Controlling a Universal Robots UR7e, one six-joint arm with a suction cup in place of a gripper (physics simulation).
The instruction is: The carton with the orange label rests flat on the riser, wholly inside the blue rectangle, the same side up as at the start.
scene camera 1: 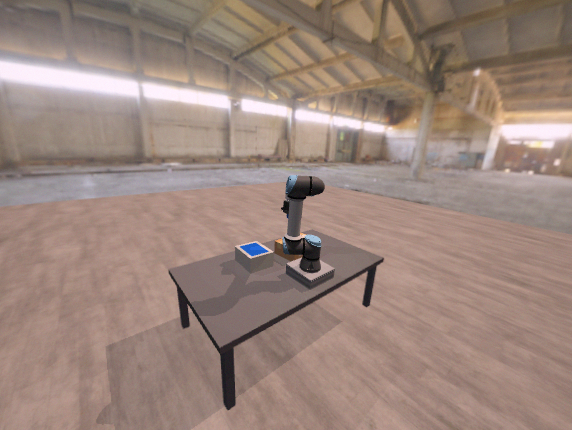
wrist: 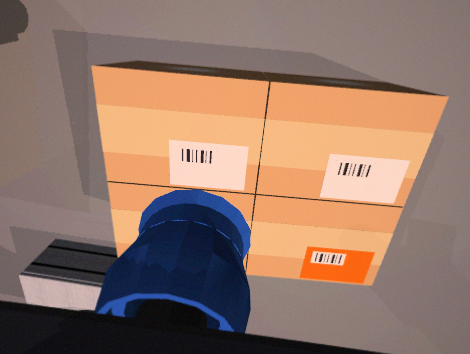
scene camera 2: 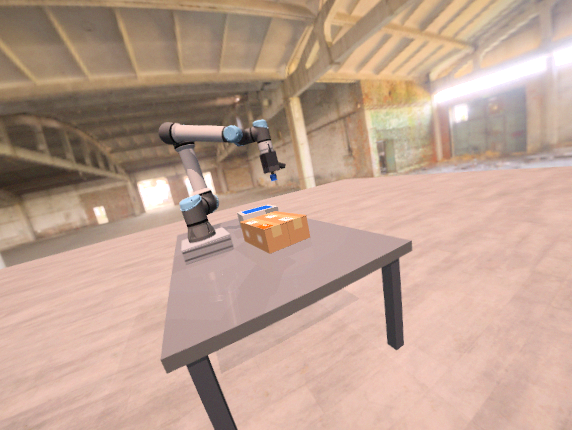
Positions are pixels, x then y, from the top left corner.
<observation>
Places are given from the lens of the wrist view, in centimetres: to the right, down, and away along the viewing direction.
suction cup point(wrist: 191, 245): -1, 2, 6
riser with blue rectangle point(wrist: 28, 156): -29, -3, 38
The marked spots on the riser with blue rectangle and the suction cup are 43 cm apart.
</observation>
